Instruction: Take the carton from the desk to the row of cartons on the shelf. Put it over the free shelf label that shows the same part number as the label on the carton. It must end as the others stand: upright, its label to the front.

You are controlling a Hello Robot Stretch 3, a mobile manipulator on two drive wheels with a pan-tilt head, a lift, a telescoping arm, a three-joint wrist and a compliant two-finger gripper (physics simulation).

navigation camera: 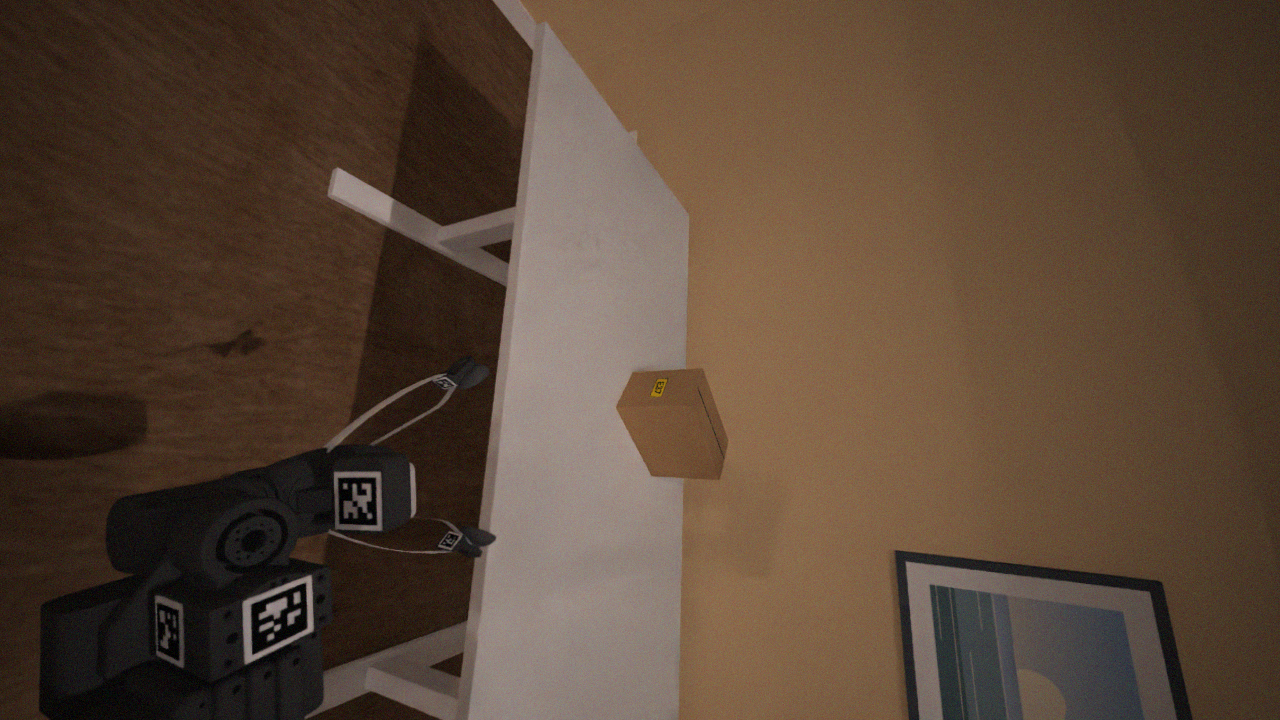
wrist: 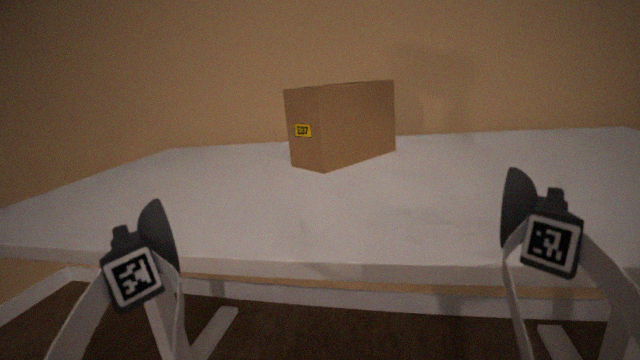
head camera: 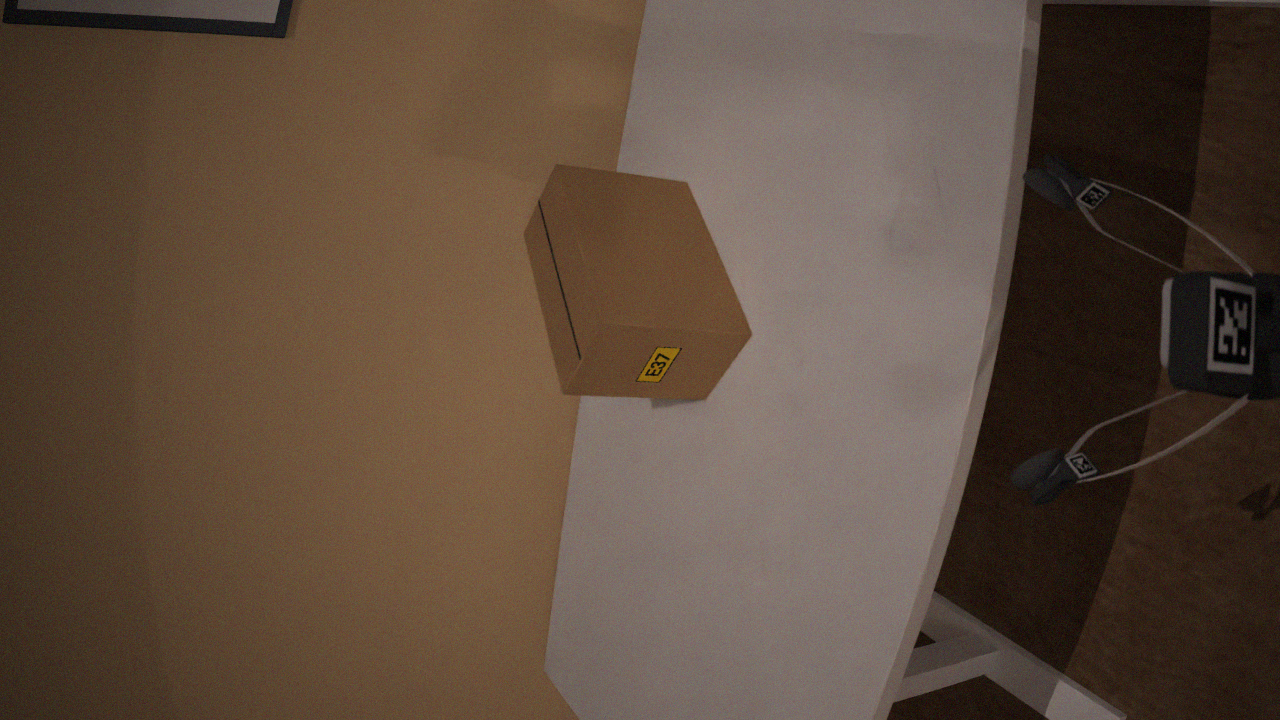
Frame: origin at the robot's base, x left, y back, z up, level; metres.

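Where they show: gripper, fingertip midpoint: (navigation camera: pixel 486 452) (head camera: pixel 1029 326).
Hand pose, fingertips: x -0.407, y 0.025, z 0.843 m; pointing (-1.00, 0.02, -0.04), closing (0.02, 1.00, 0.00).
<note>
After its pixels a point has its place.
The brown carton (head camera: pixel 640 259) {y 0.096, x -0.972, z 0.831 m} (navigation camera: pixel 675 429) {y 0.076, x -0.955, z 0.844 m} (wrist: pixel 350 125) stands upright near the back of the white desk (head camera: pixel 787 537) {y -0.187, x -0.817, z 0.721 m} (navigation camera: pixel 572 582) {y 0.325, x -0.718, z 0.721 m} (wrist: pixel 250 220), close to the wall. It is turned at an angle. Its yellow label (head camera: pixel 658 364) {y -0.016, x -0.954, z 0.811 m} (navigation camera: pixel 659 387) {y -0.017, x -0.955, z 0.812 m} (wrist: pixel 303 130) reads E37 in the head camera view and is on the narrow face. In the wrist view that face is at the left and a wide plain face at the right. My gripper (head camera: pixel 1049 329) {y 0.025, x -0.407, z 0.843 m} (navigation camera: pixel 472 455) {y 0.025, x -0.407, z 0.843 m} (wrist: pixel 334 211) {y 0.025, x -0.407, z 0.843 m} is open and empty, at the desk's front edge, well apart from the carton. The shelf and its row of cartons do not show.
The tan wall (head camera: pixel 313 358) {y -0.040, x -1.412, z 1.137 m} (navigation camera: pixel 939 268) {y -0.280, x -1.473, z 1.409 m} (wrist: pixel 200 60) rises behind the desk. A framed picture (navigation camera: pixel 1056 571) {y 0.412, x -1.274, z 1.547 m} hangs on it. White desk legs (head camera: pixel 1011 662) (navigation camera: pixel 384 205) (wrist: pixel 215 330) stand on the brown wooden floor (head camera: pixel 1208 582) {y -0.306, x -0.617, z 0.001 m} (navigation camera: pixel 223 223) {y -0.431, x -0.509, z 0.001 m} below the desk.
</note>
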